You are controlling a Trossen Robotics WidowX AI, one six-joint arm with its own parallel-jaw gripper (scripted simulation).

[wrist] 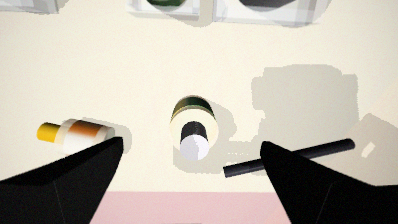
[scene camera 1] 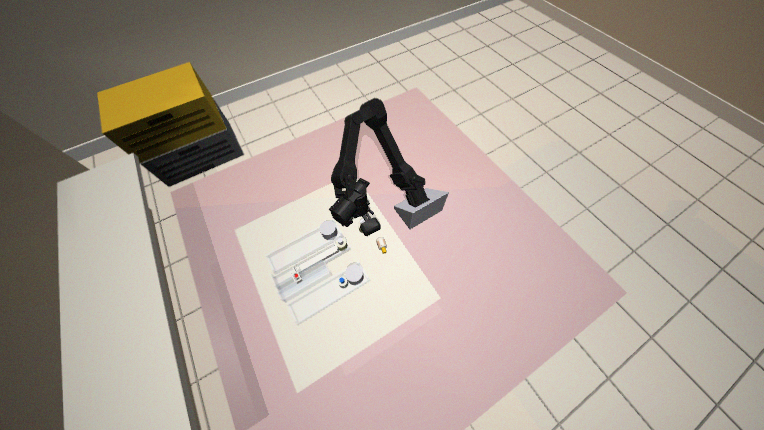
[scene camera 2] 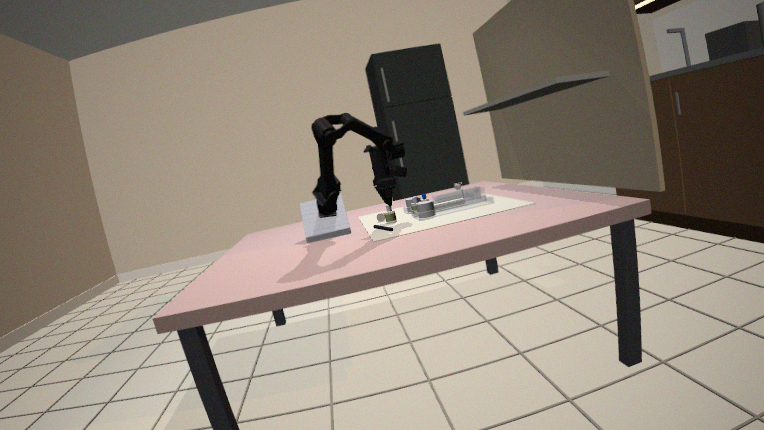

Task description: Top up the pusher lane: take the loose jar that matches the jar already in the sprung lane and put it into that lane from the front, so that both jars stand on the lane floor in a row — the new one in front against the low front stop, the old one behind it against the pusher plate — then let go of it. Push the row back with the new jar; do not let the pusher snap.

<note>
My gripper (scene camera 2: 388,205) is open, with nothing in its grasp. I also see a lane rack (scene camera 1: 286,288).
My gripper shows as well in the wrist view (wrist: 194,145).
</note>
